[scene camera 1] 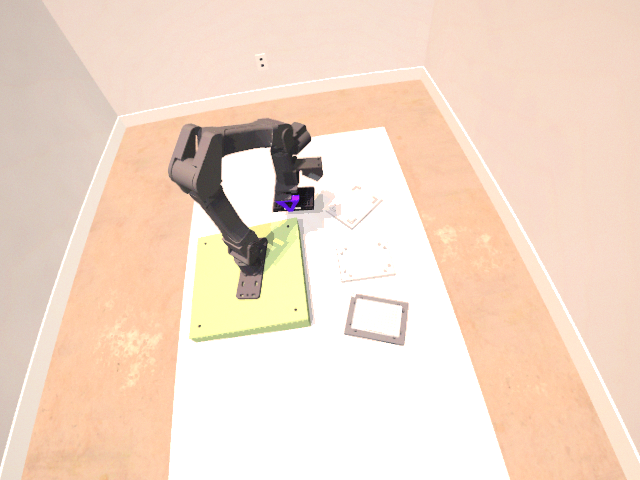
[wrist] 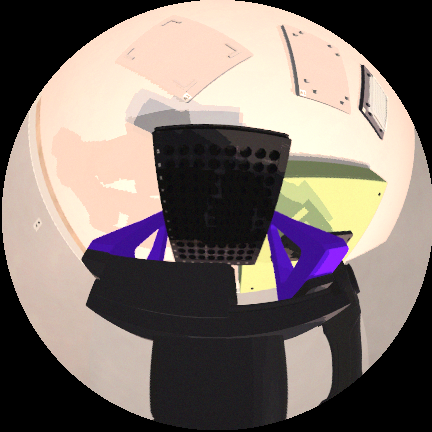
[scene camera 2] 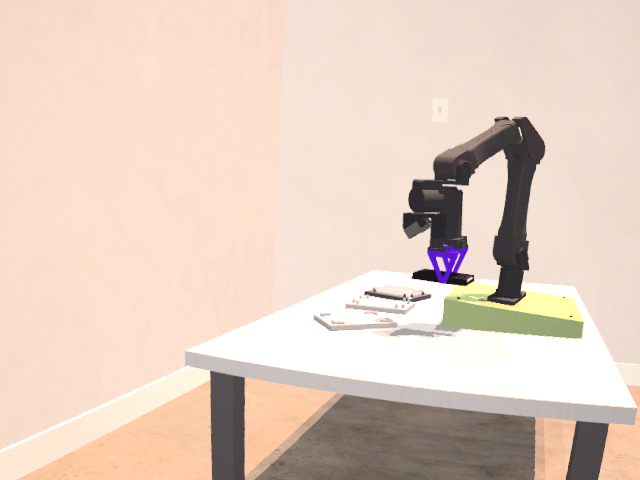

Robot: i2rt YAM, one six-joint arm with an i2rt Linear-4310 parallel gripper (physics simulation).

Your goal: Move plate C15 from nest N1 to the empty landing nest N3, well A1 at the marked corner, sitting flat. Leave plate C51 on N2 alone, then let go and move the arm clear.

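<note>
My gripper (scene camera 1: pixel 288 205) (scene camera 2: pixel 443 278) (wrist: pixel 217 214), with purple fingers, is shut on plate C15 (scene camera 1: pixel 306 198) (scene camera 2: pixel 460 278) (wrist: pixel 219 189), a black well plate held about level a little above the table. It hangs just left of nest N3 (scene camera 1: pixel 356 207) (scene camera 2: pixel 351 321) (wrist: pixel 181 52), a bare white nest turned at an angle with corner marks. Nest N1 (scene camera 1: pixel 367 260) (scene camera 2: pixel 379 306) (wrist: pixel 320 64) is bare. Plate C51 (scene camera 1: pixel 376 316) (scene camera 2: pixel 395 291) (wrist: pixel 378 102) is white and sits in the grey frame of nest N2 (scene camera 1: pixel 351 316).
The arm stands on a pale green base slab (scene camera 1: pixel 227 310) (scene camera 2: pixel 516 317) (wrist: pixel 342 193) on the white table (scene camera 1: pixel 310 413) (scene camera 2: pixel 413 371). The held plate is just beyond the slab's far corner. The table edge lies beyond N3.
</note>
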